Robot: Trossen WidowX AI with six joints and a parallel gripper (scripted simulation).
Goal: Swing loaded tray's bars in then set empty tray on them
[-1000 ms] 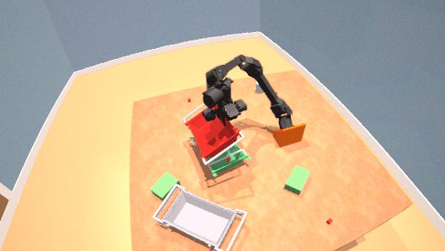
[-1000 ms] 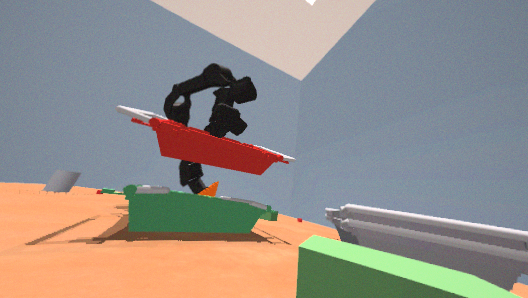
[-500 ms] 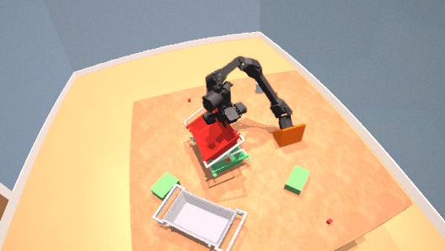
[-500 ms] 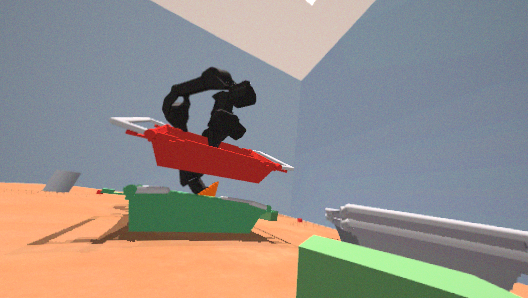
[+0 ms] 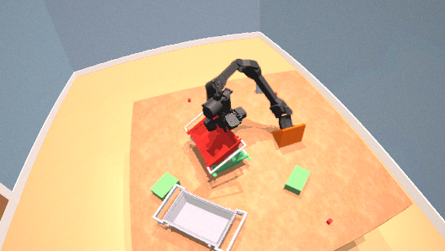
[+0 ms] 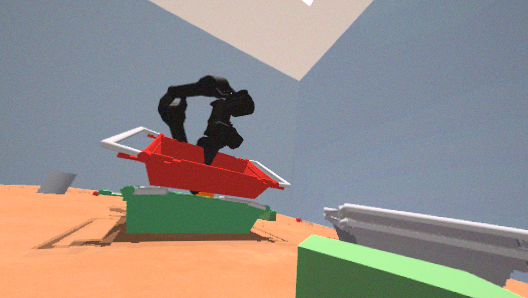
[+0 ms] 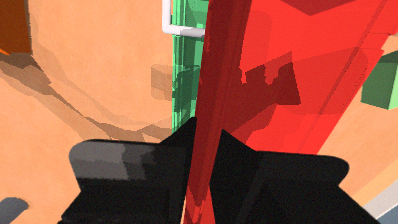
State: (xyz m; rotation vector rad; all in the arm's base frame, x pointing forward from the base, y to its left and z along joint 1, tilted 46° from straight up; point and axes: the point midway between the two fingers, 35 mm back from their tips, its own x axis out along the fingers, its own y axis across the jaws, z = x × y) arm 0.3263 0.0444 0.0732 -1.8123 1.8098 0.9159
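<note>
My gripper tip is now 7 cm short of the red tray and 1 cm to the right of it.
</note>
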